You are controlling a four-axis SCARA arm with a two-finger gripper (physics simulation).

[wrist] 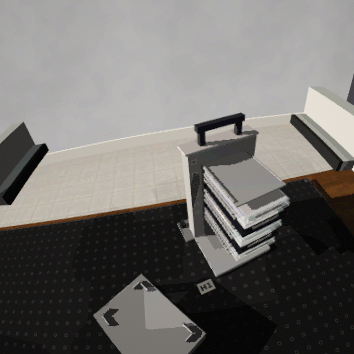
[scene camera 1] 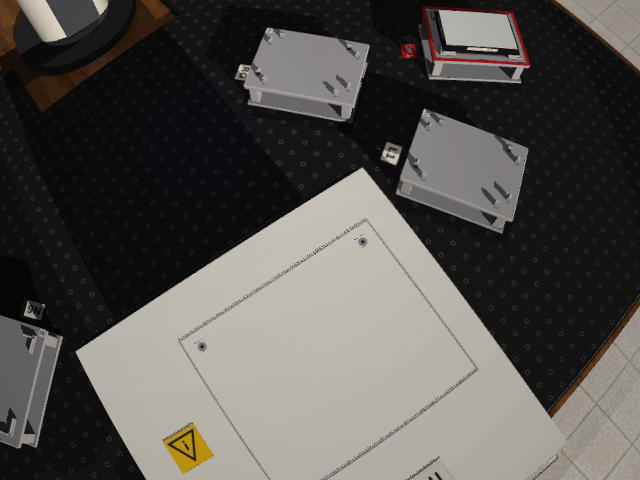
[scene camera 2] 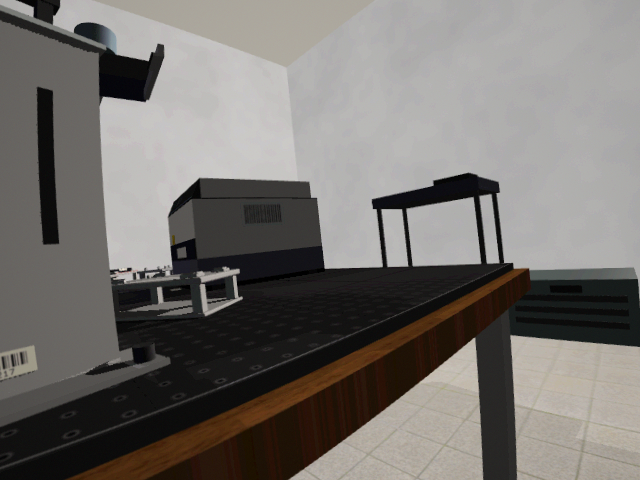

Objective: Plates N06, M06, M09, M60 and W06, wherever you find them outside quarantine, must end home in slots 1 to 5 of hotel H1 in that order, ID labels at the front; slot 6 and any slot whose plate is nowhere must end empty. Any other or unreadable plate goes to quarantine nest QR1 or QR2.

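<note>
Hotel H1 stands upright with its handle on top. In the wrist view its shelves bear several stacked white plates; I cannot read their labels or tell every slot apart. My gripper is wide open and empty, its fingers at the left and right of the wrist view, with the hotel showing between and beyond them. In scene camera 2 it is partly hidden behind the hotel's top. A white-topped plate sits in red-rimmed quarantine nest QR1; its label is unreadable. QR2 does not show.
Nests RG and L1 bear no plate. Nest N6 shows partly, bare where visible. A large white housing fills the front of scene camera 1. A grey machine stands beyond the hotel. The arm's base is at upper left.
</note>
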